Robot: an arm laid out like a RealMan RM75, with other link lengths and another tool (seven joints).
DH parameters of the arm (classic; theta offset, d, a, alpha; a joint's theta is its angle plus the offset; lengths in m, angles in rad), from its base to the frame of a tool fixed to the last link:
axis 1: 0 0.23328 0 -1.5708
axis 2: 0 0 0 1.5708
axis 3: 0 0.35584 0 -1.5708
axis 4: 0 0 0 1.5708
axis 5: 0 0.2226 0 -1.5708
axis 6: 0 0 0 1.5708
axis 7: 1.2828 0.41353 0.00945 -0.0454
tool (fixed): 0 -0.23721 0 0
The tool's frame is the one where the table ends.
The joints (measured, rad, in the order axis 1, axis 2, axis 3, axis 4, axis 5, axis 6, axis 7), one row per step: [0.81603, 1.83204, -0.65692, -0.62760, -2.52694, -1.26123, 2.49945]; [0.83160, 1.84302, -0.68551, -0.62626, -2.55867, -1.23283, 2.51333]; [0.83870, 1.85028, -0.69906, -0.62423, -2.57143, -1.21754, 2.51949]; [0.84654, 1.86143, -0.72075, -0.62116, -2.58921, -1.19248, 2.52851]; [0.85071, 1.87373, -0.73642, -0.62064, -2.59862, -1.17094, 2.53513]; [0.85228, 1.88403, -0.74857, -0.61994, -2.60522, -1.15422, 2.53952]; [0.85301, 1.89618, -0.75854, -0.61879, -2.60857, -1.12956, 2.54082]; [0.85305, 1.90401, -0.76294, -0.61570, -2.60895, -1.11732, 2.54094]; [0.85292, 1.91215, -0.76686, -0.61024, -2.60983, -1.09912, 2.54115]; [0.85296, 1.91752, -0.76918, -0.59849, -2.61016, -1.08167, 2.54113]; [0.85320, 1.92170, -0.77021, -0.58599, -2.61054, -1.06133, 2.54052]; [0.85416, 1.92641, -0.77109, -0.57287, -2.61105, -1.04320, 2.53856]
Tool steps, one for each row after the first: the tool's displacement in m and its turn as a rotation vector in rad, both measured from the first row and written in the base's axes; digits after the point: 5 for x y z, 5 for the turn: [-0.00306, 0.00482, -0.00719, -0.00892, -0.04501, 0.00505]; [-0.00485, 0.00691, -0.01198, -0.01275, -0.06333, 0.00823]; [-0.00633, 0.00935, -0.01919, -0.01678, -0.09129, 0.01236]; [-0.00798, 0.01086, -0.02641, -0.01701, -0.10719, 0.01677]; [-0.00865, 0.01129, -0.03255, -0.01787, -0.11852, 0.01964]; [-0.00935, 0.01244, -0.03918, -0.01143, -0.12786, 0.02515]; [-0.00967, 0.01222, -0.04418, -0.01081, -0.12910, 0.02664]; [-0.00935, 0.01235, -0.04935, -0.00641, -0.13143, 0.02702]; [-0.00787, 0.01190, -0.05419, -0.00420, -0.13195, 0.02319]; [-0.00608, 0.01202, -0.05808, 0.00161, -0.13355, 0.01940]; [-0.00471, 0.01178, -0.06263, 0.00417, -0.13465, 0.01678]
